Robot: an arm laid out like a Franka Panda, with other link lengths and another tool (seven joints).
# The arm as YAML. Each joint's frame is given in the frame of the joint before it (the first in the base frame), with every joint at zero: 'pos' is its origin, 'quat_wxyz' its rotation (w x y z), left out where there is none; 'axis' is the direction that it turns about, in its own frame. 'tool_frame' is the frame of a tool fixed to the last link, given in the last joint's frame.
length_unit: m
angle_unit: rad
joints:
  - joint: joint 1
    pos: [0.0, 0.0, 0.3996]
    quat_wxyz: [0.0, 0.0, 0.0, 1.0]
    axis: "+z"
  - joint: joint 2
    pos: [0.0, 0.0, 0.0]
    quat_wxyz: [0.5, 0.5, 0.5, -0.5]
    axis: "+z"
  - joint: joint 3
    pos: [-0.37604, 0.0, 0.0]
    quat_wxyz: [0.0, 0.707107, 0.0, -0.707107]
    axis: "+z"
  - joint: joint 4
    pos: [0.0, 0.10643, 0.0]
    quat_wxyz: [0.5, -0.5, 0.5, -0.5]
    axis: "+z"
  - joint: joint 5
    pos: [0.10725, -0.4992, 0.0]
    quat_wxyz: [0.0, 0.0, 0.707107, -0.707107]
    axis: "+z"
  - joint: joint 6
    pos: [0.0, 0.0, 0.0]
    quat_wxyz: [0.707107, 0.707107, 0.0, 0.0]
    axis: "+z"
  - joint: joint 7
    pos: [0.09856, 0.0, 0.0]
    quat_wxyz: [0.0, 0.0, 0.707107, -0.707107]
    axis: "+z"
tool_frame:
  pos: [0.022, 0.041, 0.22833]
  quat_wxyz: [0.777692, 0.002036, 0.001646, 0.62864]
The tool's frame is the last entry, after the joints.
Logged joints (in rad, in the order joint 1, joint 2, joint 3, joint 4, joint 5, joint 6, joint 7), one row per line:
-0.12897 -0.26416 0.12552 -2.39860 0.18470 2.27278 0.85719
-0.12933 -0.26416 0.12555 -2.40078 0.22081 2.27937 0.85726
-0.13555 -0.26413 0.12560 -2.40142 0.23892 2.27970 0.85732
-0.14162 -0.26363 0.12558 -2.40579 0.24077 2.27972 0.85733
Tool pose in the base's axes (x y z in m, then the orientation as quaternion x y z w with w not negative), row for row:
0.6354 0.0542 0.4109 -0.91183 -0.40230 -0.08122 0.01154
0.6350 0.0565 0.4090 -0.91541 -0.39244 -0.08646 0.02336
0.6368 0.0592 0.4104 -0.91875 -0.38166 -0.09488 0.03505
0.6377 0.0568 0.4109 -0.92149 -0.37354 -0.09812 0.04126
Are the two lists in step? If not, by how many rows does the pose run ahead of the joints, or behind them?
The pose runs 1 row behind the joints: the pose in row i belongs to the joints in row i - 1.
